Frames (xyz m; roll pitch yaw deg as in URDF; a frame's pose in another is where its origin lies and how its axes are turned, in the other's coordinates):
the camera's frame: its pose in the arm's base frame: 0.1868 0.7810 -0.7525 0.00 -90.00 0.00
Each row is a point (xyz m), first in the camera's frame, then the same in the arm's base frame.
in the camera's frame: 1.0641 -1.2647 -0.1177
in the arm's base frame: 0.3045 -0.4837 0.3116
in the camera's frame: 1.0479 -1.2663 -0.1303
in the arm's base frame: 0.3171 -0.4853 0.2954
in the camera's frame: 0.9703 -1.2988 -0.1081
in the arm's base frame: 0.2949 -0.5178 0.2178
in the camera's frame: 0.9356 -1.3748 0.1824
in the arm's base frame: 0.0044 -0.5938 0.1831
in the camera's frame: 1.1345 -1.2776 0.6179
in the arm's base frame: -0.4311 -0.4966 0.3820
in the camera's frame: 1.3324 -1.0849 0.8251
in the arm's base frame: -0.6383 -0.3039 0.5799
